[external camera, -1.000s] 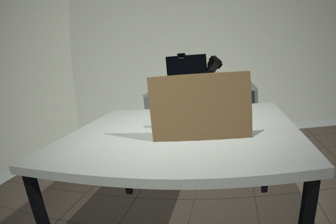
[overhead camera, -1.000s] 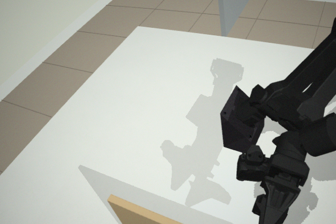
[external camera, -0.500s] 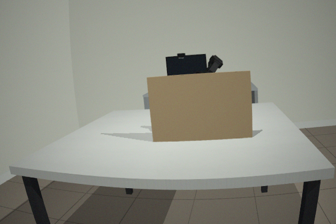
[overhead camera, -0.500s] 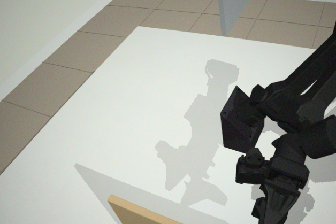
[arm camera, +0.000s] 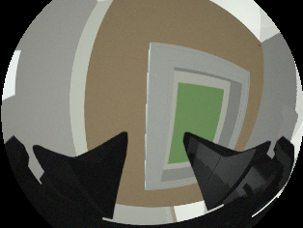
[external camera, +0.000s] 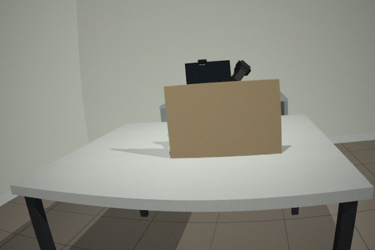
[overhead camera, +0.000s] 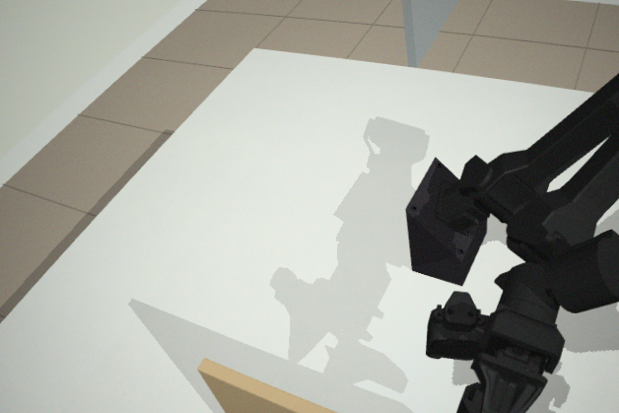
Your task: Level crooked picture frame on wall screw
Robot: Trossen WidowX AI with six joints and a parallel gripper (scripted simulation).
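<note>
Right now the picture frame is 5 cm below my gripper tip, 2 cm ahead of it and 1 cm to the right of it. The rest, counted from my gripper tip: tan wall board: 6 cm below, 3 cm ahead, 1 cm to the left.
</note>
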